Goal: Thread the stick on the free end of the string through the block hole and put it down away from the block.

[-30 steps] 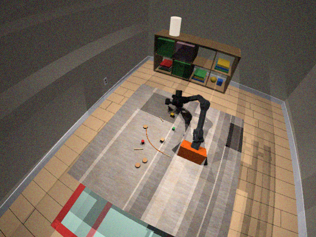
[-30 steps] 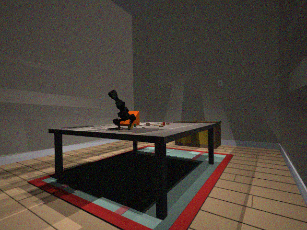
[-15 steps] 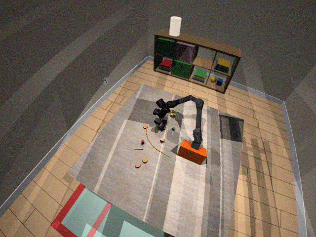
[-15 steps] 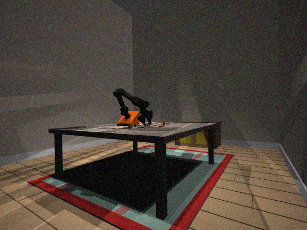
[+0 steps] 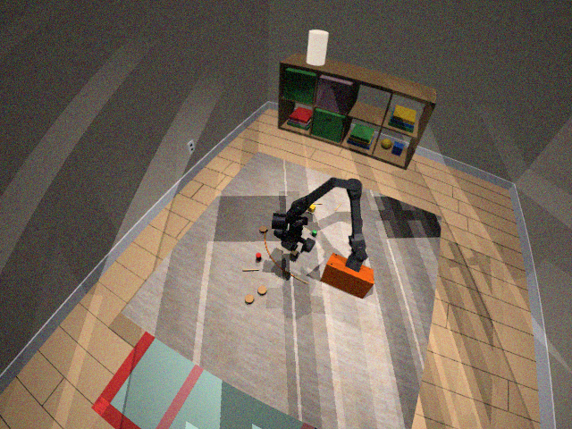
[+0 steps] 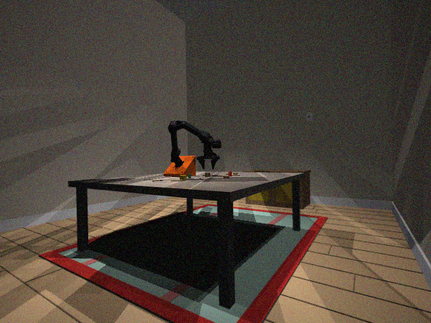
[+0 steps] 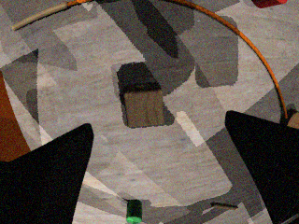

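The wooden block lies 4 cm below my gripper tip and 1 cm behind it. Also, from my gripper tip: small red object 13 cm ahead, 11 cm to the left, 4 cm below; then small green object 16 cm to the right, 4 cm below, 4 cm behind; then round wooden button 20 cm ahead, 5 cm to the right, 5 cm below.
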